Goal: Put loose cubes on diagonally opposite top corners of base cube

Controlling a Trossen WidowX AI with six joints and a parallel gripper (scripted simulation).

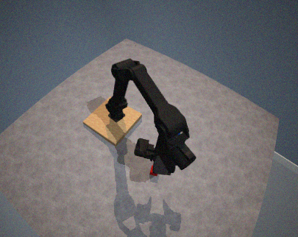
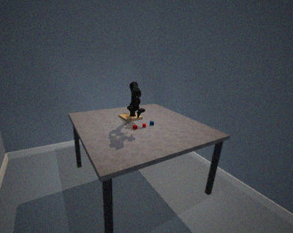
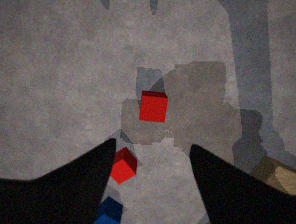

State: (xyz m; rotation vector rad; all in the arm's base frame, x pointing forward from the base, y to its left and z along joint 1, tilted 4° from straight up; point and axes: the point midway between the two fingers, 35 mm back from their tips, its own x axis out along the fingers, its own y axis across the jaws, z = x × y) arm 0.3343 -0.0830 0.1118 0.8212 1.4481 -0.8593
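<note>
My gripper tip is 11 cm above the red cube. Round my gripper tip: blue cube 5 cm behind, 21 cm to the left, 10 cm below.
</note>
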